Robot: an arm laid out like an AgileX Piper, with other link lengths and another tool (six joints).
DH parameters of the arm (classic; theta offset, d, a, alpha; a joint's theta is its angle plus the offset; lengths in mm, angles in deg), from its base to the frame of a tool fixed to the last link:
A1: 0 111.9 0 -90
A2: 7.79 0 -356.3 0
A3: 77.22 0 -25.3 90
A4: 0 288.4 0 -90
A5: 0 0 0 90
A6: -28.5 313 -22.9 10.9
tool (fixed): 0 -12.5 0 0
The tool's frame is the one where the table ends.
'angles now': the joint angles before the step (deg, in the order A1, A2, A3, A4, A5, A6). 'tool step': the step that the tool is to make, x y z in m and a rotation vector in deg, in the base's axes. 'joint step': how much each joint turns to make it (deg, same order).
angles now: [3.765 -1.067 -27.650 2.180 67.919 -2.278]
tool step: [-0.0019 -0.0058 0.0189 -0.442 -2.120 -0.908]
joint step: [0.005 0.002 -2.475 -1.170 0.375 0.460]
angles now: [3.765 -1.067 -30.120 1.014 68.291 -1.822]
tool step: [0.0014 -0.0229 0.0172 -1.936 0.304 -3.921]
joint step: [0.008 2.796 -3.379 -4.648 1.059 2.144]
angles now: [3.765 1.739 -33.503 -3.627 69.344 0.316]
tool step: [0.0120 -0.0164 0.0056 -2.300 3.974 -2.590]
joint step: [-0.014 6.601 -2.403 -3.502 0.010 1.031]
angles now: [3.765 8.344 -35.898 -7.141 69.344 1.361]
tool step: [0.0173 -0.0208 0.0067 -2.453 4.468 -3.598]
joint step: [0.017 7.967 -2.816 -4.472 -0.187 2.260]
